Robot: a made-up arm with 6 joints. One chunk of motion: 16 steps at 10 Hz.
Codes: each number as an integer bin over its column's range. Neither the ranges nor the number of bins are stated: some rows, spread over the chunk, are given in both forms.
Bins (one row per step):
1: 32 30 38 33 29 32
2: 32 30 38 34 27 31
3: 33 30 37 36 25 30
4: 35 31 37 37 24 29
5: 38 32 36 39 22 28
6: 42 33 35 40 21 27
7: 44 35 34 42 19 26
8: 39 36 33 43 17 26
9: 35 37 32 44 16 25
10: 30 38 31 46 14 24
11: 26 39 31 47 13 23
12: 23 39 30 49 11 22
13: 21 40 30 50 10 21
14: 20 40 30 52 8 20
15: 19 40 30 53 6 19
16: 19 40 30 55 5 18
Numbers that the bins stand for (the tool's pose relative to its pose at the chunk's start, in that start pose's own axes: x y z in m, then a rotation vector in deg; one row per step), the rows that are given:
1: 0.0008 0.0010 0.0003 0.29 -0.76 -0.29
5: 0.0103 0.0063 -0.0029 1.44 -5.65 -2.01
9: 0.0056 0.0198 -0.0092 2.39 -9.85 -3.29
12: -0.0135 0.0252 -0.0124 3.35 -13.34 -4.58
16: -0.0198 0.0279 -0.0124 4.49 -17.53 -6.30
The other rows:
2: 0.0008 0.0010 0.0003 0.48 -2.16 -0.72
3: 0.0024 0.0010 -0.0013 0.86 -3.55 -1.15
4: 0.0056 0.0037 -0.0013 1.06 -4.25 -1.58
6: 0.0167 0.0090 -0.0044 1.63 -6.35 -2.44
7: 0.0198 0.0144 -0.0060 2.01 -7.75 -2.86
8: 0.0119 0.0171 -0.0076 2.20 -9.15 -2.86
10: -0.0024 0.0225 -0.0108 2.77 -11.24 -3.72
11: -0.0087 0.0252 -0.0108 2.96 -11.94 -4.15
13: -0.0167 0.0279 -0.0124 3.54 -14.04 -5.01
14: -0.0183 0.0279 -0.0124 3.92 -15.44 -5.44
15: -0.0198 0.0279 -0.0124 4.11 -16.84 -5.87

